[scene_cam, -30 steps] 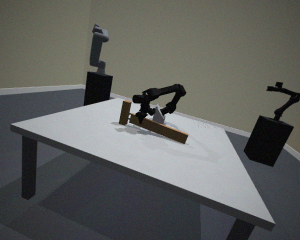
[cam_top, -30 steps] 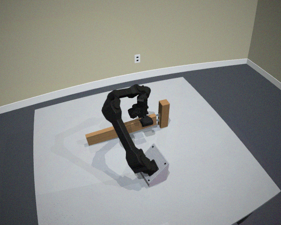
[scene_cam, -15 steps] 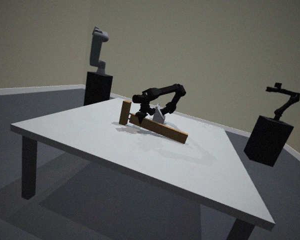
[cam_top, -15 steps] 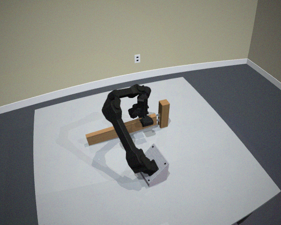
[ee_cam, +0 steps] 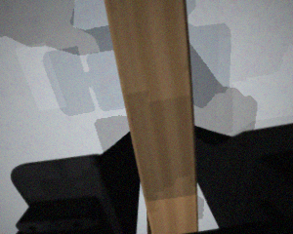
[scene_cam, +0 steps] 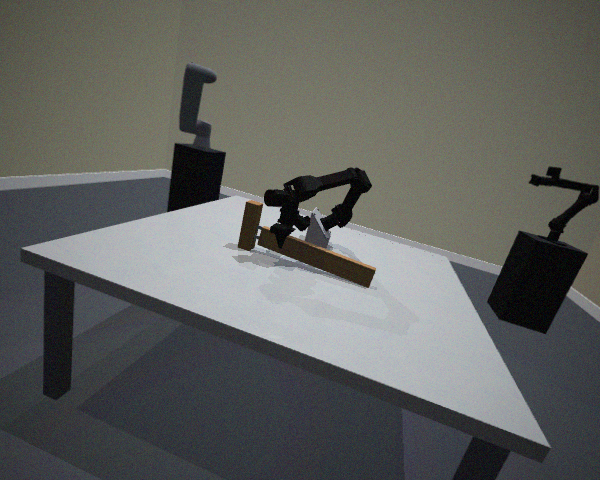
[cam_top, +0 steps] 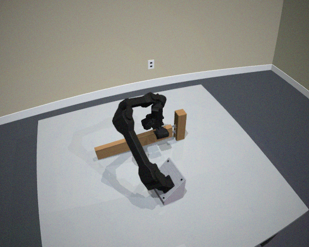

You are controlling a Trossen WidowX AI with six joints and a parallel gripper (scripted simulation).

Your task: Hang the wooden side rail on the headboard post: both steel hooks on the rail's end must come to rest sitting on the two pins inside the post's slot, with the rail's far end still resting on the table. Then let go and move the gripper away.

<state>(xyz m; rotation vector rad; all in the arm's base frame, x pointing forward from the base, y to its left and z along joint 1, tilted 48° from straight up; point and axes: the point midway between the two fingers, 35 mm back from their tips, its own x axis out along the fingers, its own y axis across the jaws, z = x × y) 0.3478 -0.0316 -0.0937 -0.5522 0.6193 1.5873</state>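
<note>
Right now my gripper tip is 130 mm to the left of the wooden headboard post and 40 mm below it.
</note>
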